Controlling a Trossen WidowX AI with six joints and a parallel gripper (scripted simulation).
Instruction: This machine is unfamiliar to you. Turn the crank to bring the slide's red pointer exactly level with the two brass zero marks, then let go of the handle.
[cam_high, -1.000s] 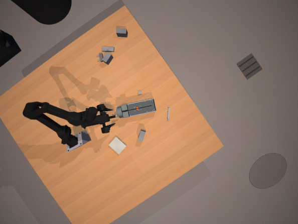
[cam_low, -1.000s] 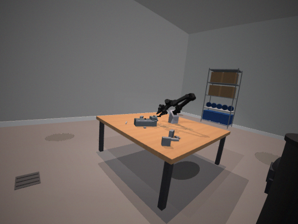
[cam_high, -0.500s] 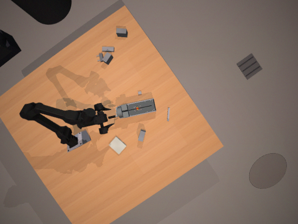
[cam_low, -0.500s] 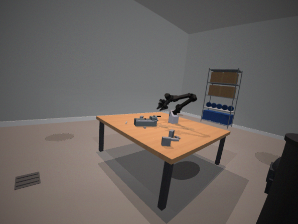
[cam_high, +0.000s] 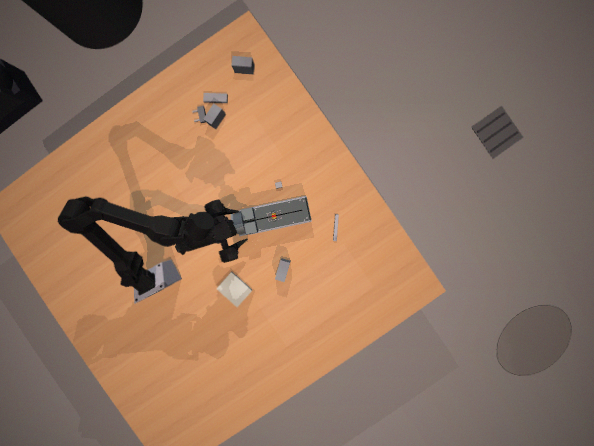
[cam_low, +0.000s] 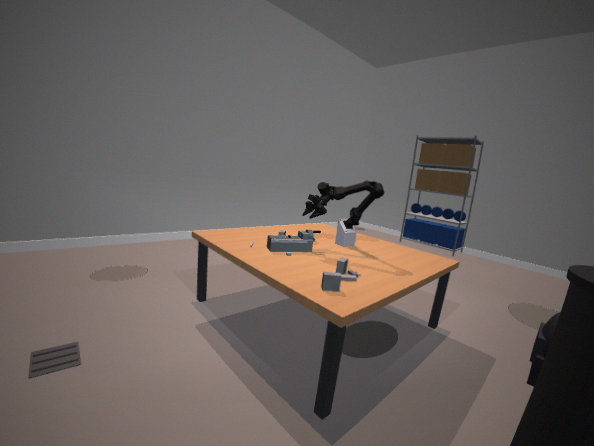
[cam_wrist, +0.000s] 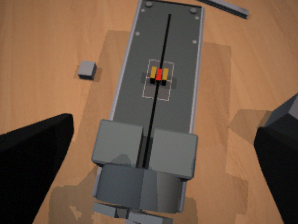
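Right now my gripper tip is 90 mm short of the red pointer, 20 mm to the left of it and 120 mm above it. From my gripper tip the other things lie so: white square plate (170 mm behind, 180 mm to the right, 190 mm below); small grey cube (160 mm ahead, 80 mm to the left, 200 mm below); dark crank handle (90 mm behind, 10 mm to the left, 90 mm below).
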